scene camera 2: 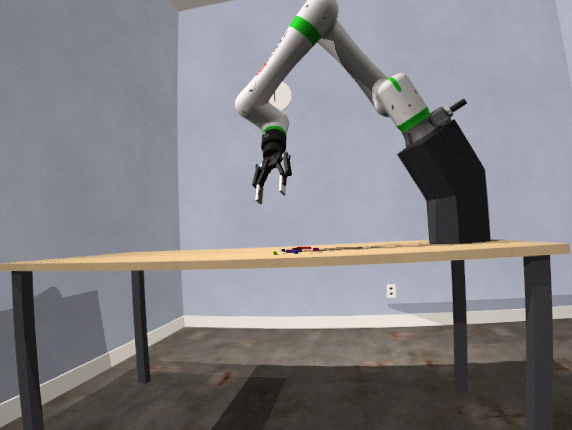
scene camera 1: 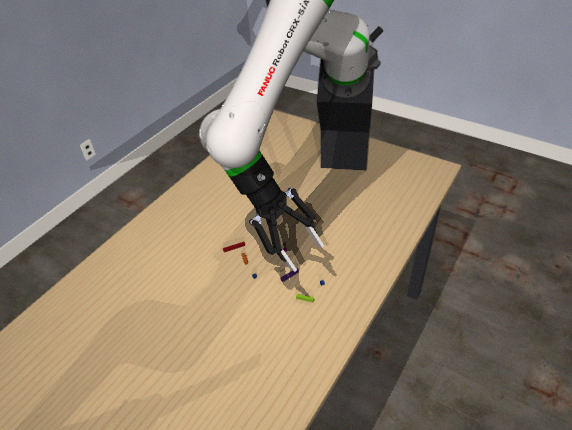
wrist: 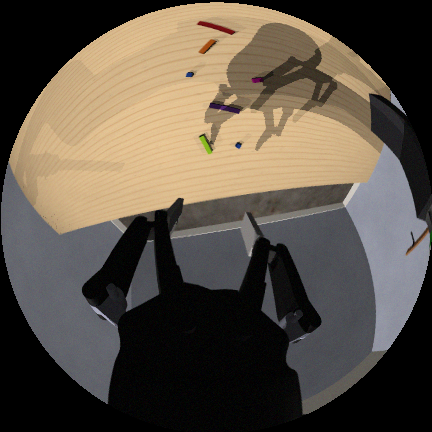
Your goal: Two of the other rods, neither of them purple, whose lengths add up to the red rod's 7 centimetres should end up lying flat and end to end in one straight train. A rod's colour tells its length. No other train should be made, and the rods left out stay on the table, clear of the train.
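Places are measured from the arm's base along level axes (x up, y back, z right), in millimetres.
Where they show: gripper, between the fingertips: [scene camera 2: 270, 197] [scene camera 1: 307, 257] [wrist: 212, 213]; arm's base, origin of its link: [scene camera 2: 424, 137] [scene camera 1: 346, 77].
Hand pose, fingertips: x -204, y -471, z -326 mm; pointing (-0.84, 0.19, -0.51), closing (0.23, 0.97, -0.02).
Note:
Things, the pixels of their top centre, and the offset from my fingertips. Level surfaces: height alone.
- red rod, centre of its top: [scene camera 1: 233, 245] [scene camera 2: 304, 246] dx -176, dy -29, dz +312 mm
- short orange rod, centre of its top: [wrist: 206, 45] [scene camera 1: 244, 257] dx -176, dy -34, dz +249 mm
- lime green rod, centre of its top: [wrist: 205, 145] [scene camera 1: 305, 297] [scene camera 2: 274, 251] dx -176, dy +0, dz +14 mm
- short magenta rod, centre of its top: [wrist: 257, 79] [scene camera 2: 315, 247] dx -176, dy +73, dz +189 mm
- small blue cube-like rod, centre of its top: [wrist: 188, 74] [scene camera 1: 254, 274] dx -176, dy -54, dz +175 mm
- dark purple rod, centre of its top: [wrist: 224, 107] [scene camera 1: 289, 273] dx -176, dy +24, dz +107 mm
- wooden table, height of its surface: dx -186 mm
The red rod [scene camera 1: 234, 247] [scene camera 2: 302, 248] [wrist: 216, 27] lies flat. The short orange rod [scene camera 1: 244, 258] [wrist: 207, 46] lies near it, apart and at an angle. The lime green rod [scene camera 1: 305, 298] [scene camera 2: 275, 253] [wrist: 206, 144] lies alone. The short magenta rod [scene camera 2: 315, 249] [wrist: 257, 80] is mostly hidden behind a finger in scene camera 1. One small blue cube-like rod [scene camera 1: 254, 276] [wrist: 189, 74] lies by the orange one, another blue one [scene camera 1: 322, 283] [wrist: 238, 145] by the green. The dark purple rod [scene camera 1: 289, 275] [wrist: 224, 107] lies between them. My gripper [scene camera 1: 309, 258] [scene camera 2: 270, 197] [wrist: 212, 213] is open and empty, high above the table.
All rods lie apart on the wooden table [scene camera 1: 165, 280] [scene camera 2: 150, 259] [wrist: 125, 130]. The arm's dark pedestal [scene camera 1: 345, 135] [scene camera 2: 450, 190] stands at the table's far end in scene camera 1. The arm's shadow falls across the magenta and purple rods.

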